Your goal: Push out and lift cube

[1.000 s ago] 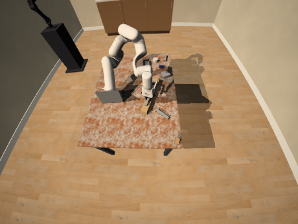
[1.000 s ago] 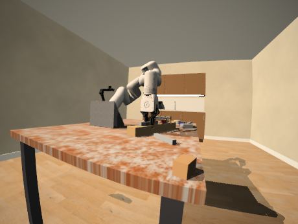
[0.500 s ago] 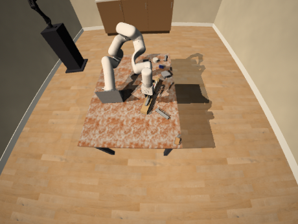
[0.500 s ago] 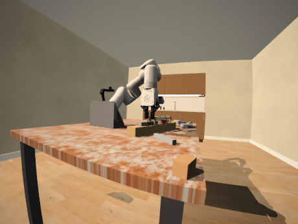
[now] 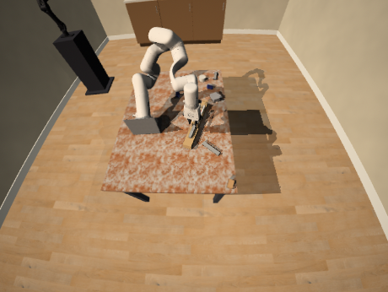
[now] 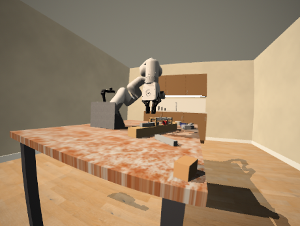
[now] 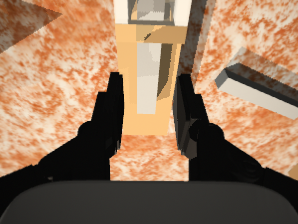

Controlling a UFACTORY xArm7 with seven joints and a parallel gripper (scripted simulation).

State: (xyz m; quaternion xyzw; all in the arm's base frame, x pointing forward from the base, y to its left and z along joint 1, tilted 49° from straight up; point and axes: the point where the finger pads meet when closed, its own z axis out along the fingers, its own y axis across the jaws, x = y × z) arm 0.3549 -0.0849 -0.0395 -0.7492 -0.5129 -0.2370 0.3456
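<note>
The pale grey stick lies 14 cm to the right of my hand, 13 cm below it and 12 cm ahead of it. Also, from my hand: red cube (15 cm to the left, 8 cm below, 6 cm ahead); then tan block (40 cm to the right, 21 cm ahead, 12 cm below); then channel (11 cm to the left, 8 cm below, 4 cm ahead).
</note>
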